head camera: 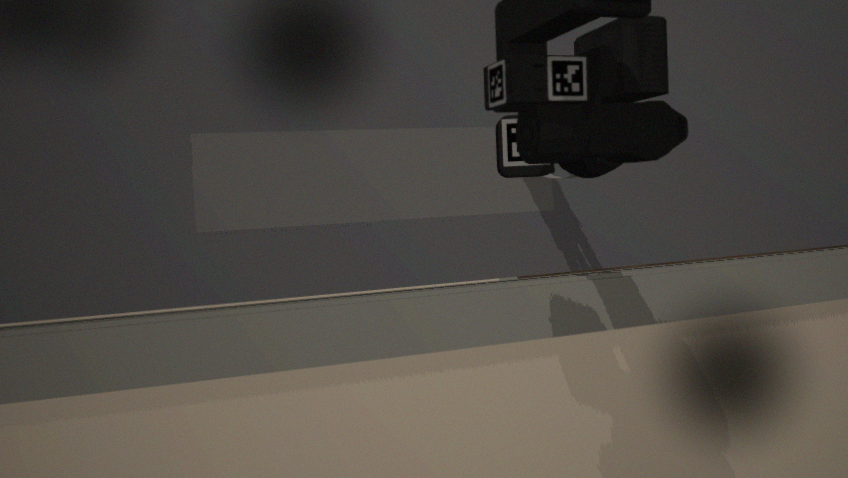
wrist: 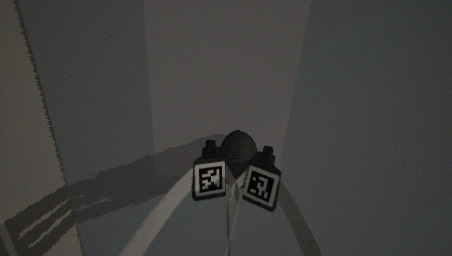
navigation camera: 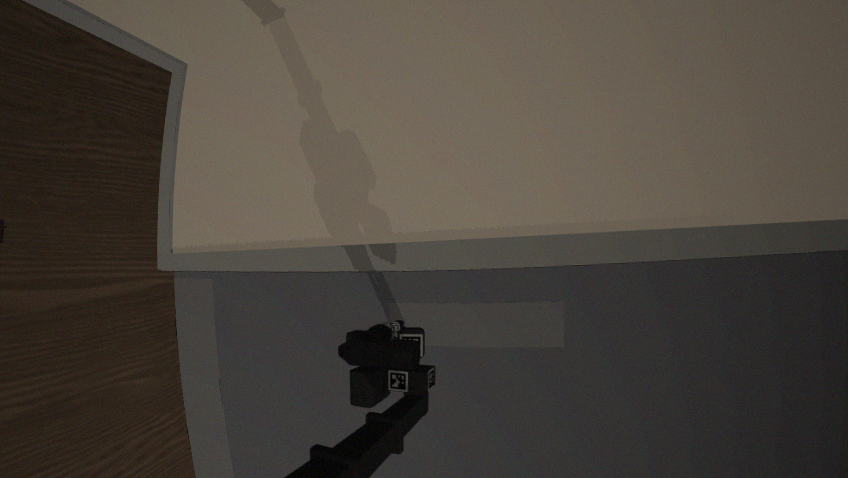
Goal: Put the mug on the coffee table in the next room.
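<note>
My gripper is shut, with its two dark rubber fingertips pressed together low in the middle of the wrist view. No object shows between them. In the head view the dark wrist is at the upper right and hides most of the fingers. In the navigation view the arm reaches up from the bottom edge to the wrist. The mug and the coffee table do not show in these views.
A dark grey surface carries a paler rectangle. A grey-green strip borders it, with a beige surface beyond. Brown wood is at the left. The arm's shadow crosses the strip.
</note>
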